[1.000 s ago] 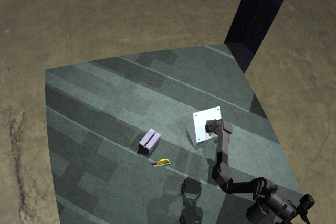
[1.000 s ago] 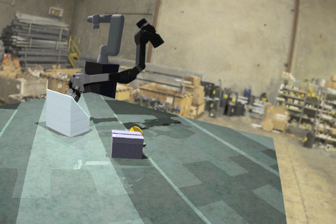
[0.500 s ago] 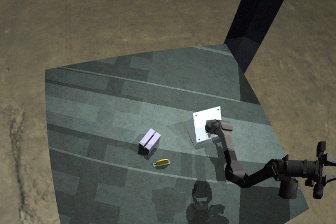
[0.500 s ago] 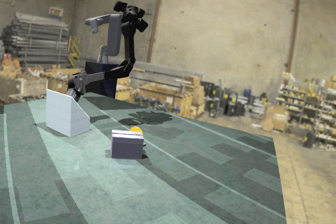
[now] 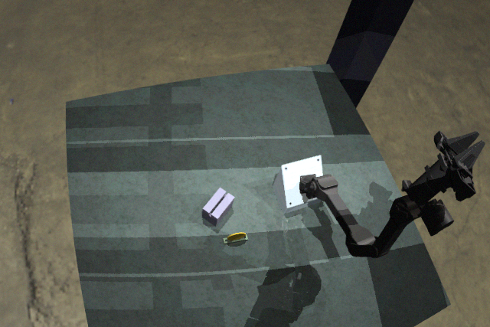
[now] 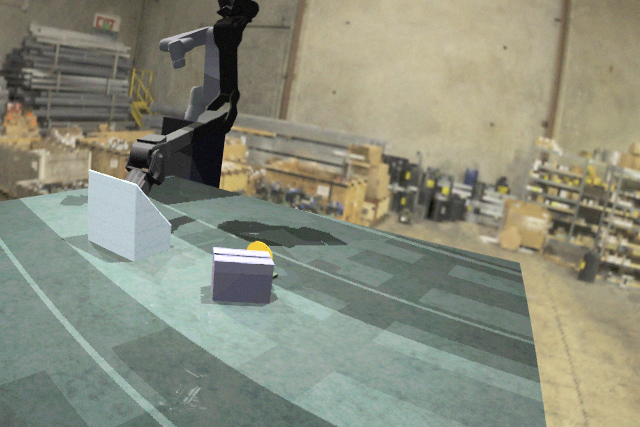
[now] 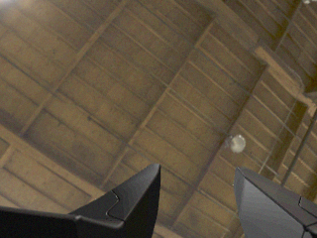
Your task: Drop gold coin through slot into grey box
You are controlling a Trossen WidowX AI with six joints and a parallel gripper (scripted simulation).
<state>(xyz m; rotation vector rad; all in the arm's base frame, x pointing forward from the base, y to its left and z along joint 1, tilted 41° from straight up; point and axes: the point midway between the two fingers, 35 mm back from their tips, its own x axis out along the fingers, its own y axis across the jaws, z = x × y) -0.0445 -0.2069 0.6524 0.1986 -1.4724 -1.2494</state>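
Right now my gripper tip is 72 cm above the gold coin, 40 cm short of it and 15 cm to the left of it.
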